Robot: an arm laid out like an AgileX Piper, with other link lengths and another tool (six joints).
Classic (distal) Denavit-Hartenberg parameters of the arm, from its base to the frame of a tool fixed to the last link. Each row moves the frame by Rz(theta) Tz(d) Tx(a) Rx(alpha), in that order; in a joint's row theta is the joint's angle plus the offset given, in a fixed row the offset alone. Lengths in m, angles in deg.
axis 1: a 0  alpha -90  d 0.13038  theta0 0
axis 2: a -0.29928  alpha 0  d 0  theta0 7.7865
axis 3: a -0.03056  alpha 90  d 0  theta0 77.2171
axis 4: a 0  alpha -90  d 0.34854  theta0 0
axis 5: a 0  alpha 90  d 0  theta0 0
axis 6: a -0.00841  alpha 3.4  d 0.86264  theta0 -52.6
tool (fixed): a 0  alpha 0  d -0.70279  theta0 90
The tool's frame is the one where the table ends.
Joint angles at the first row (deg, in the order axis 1, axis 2, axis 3, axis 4, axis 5, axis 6):
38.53, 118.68, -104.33, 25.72, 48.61, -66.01
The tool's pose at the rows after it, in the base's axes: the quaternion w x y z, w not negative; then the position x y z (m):
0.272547 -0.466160 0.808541 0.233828 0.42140 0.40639 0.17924
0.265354 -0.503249 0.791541 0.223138 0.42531 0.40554 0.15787
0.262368 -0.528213 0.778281 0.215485 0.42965 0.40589 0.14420
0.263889 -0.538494 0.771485 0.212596 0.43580 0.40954 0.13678
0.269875 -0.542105 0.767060 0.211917 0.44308 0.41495 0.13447
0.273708 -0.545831 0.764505 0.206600 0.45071 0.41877 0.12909
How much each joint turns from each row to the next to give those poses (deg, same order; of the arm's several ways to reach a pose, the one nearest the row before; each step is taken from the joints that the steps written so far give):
0.35, 1.70, -0.09, 1.23, -0.32, -5.27
0.00, 2.03, 0.00, 0.26, 0.00, -5.40
0.00, 1.67, -0.58, 0.00, 0.00, -3.58
0.00, 1.84, -1.74, 0.00, 0.00, -1.50
0.00, 1.79, -2.41, 0.00, 0.00, -0.53
0.00, 1.92, -2.27, -0.68, -0.09, -0.14

